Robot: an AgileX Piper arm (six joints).
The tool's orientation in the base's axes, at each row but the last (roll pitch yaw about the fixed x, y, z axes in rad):
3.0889, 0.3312, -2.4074
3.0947, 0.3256, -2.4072
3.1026, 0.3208, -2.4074
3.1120, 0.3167, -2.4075
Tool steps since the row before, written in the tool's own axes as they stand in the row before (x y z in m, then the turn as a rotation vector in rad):
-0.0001, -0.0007, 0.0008, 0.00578, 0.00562, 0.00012
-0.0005, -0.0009, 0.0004, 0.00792, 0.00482, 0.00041
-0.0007, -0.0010, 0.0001, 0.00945, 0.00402, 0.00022
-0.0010, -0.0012, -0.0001, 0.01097, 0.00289, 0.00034
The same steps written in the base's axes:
0.0007, -0.0002, -0.0008, -0.00786, 0.00047, -0.00171
0.0010, -0.0002, -0.0003, -0.00877, -0.00140, -0.00271
0.0012, -0.0003, 0.0001, -0.00934, -0.00301, -0.00304
0.0015, -0.0003, 0.0004, -0.00962, -0.00478, -0.00366

